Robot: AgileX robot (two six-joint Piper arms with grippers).
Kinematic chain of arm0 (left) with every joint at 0, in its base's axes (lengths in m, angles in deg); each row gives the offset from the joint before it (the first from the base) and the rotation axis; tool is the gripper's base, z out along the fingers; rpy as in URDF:
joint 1: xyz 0 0 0.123 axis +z
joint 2: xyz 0 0 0 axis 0.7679 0.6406 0
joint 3: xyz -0.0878 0.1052 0.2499 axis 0.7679 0.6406 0
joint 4: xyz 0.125 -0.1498 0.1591 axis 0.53 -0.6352 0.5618
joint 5: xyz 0 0 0 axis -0.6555 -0.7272 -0.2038
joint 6: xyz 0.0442 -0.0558 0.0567 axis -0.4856 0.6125 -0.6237
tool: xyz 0 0 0 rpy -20.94 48.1 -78.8
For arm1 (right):
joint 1: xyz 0 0 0.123 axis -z
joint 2: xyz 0 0 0 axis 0.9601 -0.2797 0
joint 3: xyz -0.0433 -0.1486 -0.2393 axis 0.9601 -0.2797 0
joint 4: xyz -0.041 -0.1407 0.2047 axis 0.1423 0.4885 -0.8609
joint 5: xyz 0 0 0 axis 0.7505 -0.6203 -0.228
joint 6: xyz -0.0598 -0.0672 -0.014 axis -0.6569 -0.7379 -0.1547
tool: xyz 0 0 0 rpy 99.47 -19.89 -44.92
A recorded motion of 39 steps. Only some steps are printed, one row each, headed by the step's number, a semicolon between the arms.
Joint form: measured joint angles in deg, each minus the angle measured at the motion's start. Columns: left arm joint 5, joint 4, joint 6, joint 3, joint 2, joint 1; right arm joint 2, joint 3, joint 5, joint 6, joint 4, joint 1.
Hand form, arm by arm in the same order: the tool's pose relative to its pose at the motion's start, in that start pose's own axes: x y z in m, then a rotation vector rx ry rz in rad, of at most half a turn. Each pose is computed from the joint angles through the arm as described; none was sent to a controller.
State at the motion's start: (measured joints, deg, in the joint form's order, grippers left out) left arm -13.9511 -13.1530 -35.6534 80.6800 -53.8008 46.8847; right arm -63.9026 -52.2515 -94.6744 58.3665 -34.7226 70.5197
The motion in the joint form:
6: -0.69 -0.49 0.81 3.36 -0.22 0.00; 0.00 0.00 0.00 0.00 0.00 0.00
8: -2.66 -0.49 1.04 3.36 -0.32 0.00; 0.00 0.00 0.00 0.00 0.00 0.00
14: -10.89 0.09 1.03 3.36 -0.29 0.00; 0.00 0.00 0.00 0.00 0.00 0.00
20: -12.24 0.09 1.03 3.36 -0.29 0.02; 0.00 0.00 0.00 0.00 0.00 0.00
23: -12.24 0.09 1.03 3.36 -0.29 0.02; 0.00 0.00 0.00 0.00 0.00 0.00
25: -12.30 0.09 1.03 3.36 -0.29 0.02; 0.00 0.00 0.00 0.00 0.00 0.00
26: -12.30 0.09 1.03 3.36 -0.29 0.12; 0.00 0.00 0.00 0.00 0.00 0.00
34: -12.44 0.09 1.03 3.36 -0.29 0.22; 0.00 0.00 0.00 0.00 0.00 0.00
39: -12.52 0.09 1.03 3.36 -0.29 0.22; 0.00 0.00 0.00 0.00 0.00 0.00
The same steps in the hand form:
6: 0.0206 -0.0015 0.0028 0.0050 0.0667 -0.0224; 0.0000 0.0000 0.0000 0.0000 0.0000 0.0000
8: 0.0236 -0.0017 0.0024 0.0063 0.0993 -0.0264; 0.0000 0.0000 0.0000 0.0000 0.0000 0.0000
14: 0.0365 -0.0021 0.0002 0.0102 0.2434 -0.0161; 0.0000 0.0000 0.0000 0.0000 0.0000 0.0000
20: 0.0385 -0.0022 -0.0004 0.0108 0.2670 -0.0161; 0.0000 0.0000 0.0000 0.0000 0.0000 0.0000
23: 0.0385 -0.0022 -0.0004 0.0108 0.2670 -0.0161; 0.0000 0.0000 0.0000 0.0000 0.0000 0.0000
25: 0.0386 -0.0022 -0.0004 0.0108 0.2680 -0.0161; 0.0000 0.0000 0.0000 0.0000 0.0000 0.0000
26: 0.0386 -0.0021 -0.0004 0.0091 0.2681 -0.0164; 0.0000 0.0000 0.0000 0.0000 0.0000 0.0000
34: 0.0389 -0.0020 -0.0005 0.0074 0.2707 -0.0167; 0.0000 0.0000 0.0000 0.0000 0.0000 0.0000
39: 0.0390 -0.0020 -0.0005 0.0075 0.2721 -0.0167; 0.0000 0.0000 0.0000 0.0000 0.0000 0.0000

